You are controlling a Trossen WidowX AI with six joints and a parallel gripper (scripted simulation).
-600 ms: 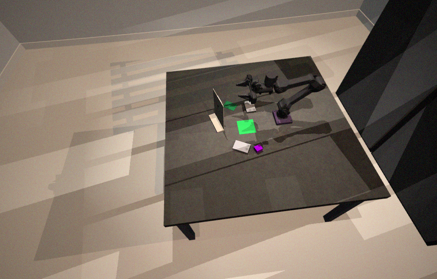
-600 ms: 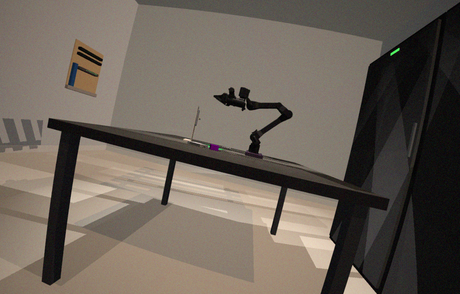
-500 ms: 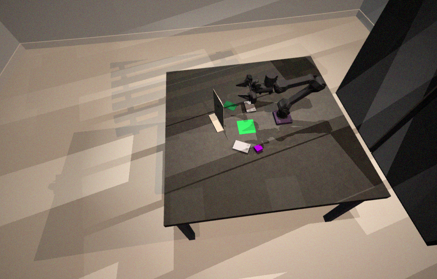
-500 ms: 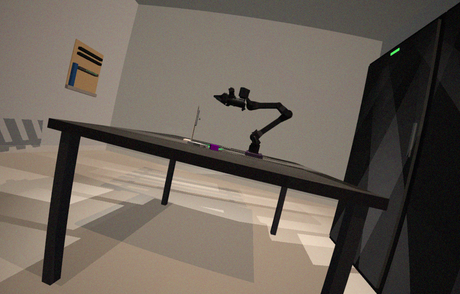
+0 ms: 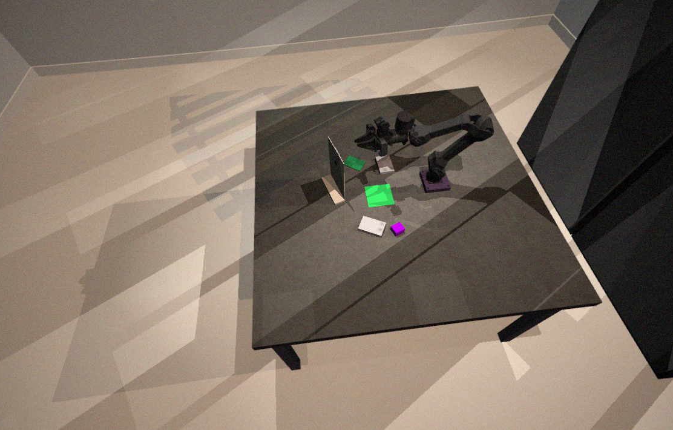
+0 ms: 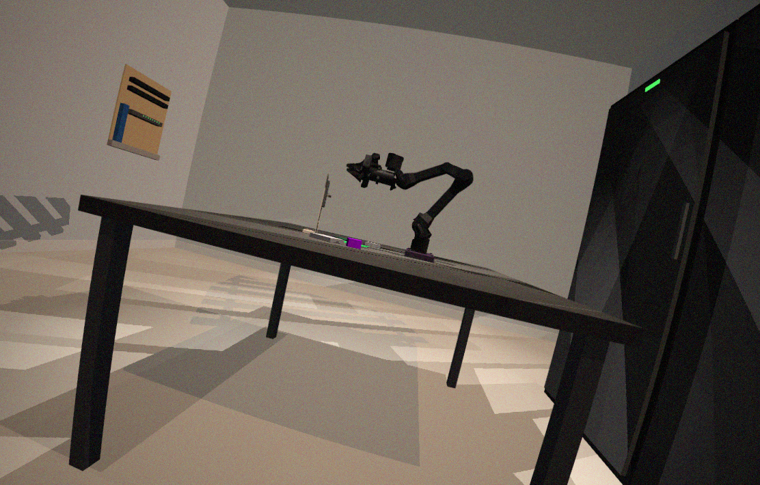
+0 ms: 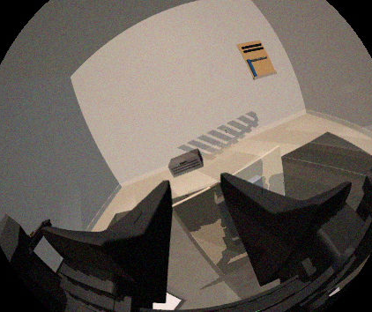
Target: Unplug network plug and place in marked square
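My gripper tip is now 70 mm short of the network plug, 30 mm to the left of it and 130 mm above it. Round my gripper tip: green marked square 110 mm behind, 40 mm to the left, 310 mm below; purple cube 150 mm behind, 240 mm to the left, 300 mm below; upright panel 90 mm ahead, 20 mm to the right, 190 mm below.
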